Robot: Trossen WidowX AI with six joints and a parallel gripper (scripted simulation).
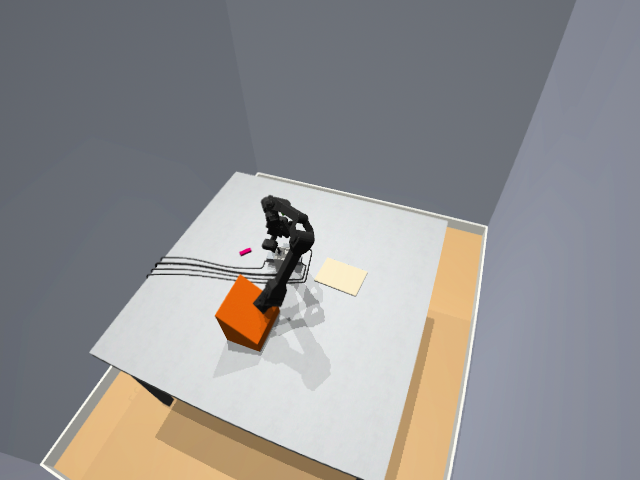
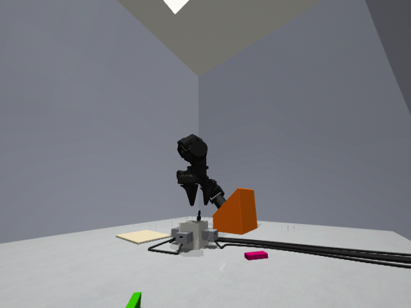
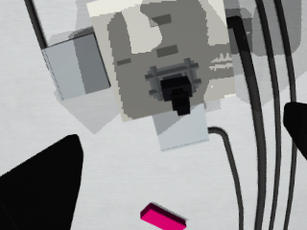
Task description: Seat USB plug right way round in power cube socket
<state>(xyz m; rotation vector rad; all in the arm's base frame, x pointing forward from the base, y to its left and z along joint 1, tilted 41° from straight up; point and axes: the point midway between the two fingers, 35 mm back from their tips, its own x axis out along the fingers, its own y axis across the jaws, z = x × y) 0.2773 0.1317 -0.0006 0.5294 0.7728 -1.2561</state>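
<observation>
The black USB plug lies 4 cm below my gripper tip. Also, from my gripper tip: magenta block 2 cm behind, 19 cm to the left, 13 cm below; then beige pad 5 cm ahead, 30 cm to the right, 13 cm below; then grey socket frame 1 cm to the right, 6 cm below.
</observation>
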